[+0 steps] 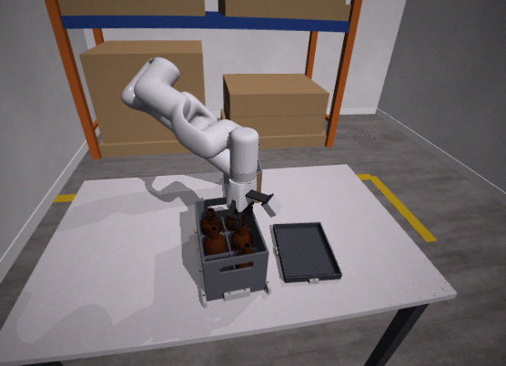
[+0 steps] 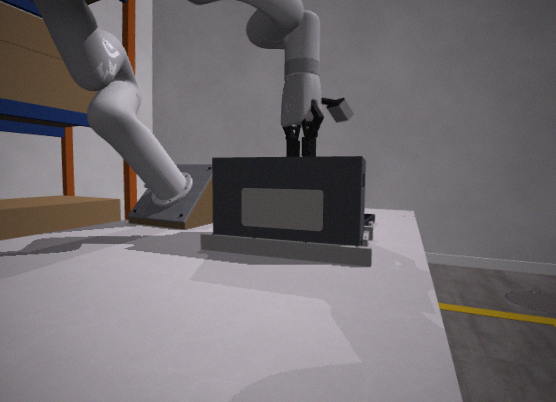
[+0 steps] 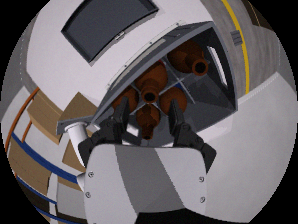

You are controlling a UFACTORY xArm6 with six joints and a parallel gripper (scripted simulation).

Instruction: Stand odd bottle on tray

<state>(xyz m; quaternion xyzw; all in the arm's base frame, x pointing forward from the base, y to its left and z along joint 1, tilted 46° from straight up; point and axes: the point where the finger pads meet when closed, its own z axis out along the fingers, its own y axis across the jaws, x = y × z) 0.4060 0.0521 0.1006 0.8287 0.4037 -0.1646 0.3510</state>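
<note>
Now: the dark grey crate 1 cm ahead of my hand, 5 cm to the right of it and 11 cm below it. Round my hand: glass bottle (9 cm behind, 1 cm to the right, 11 cm below); dark tray (1 cm behind, 23 cm to the left, 19 cm below).
</note>
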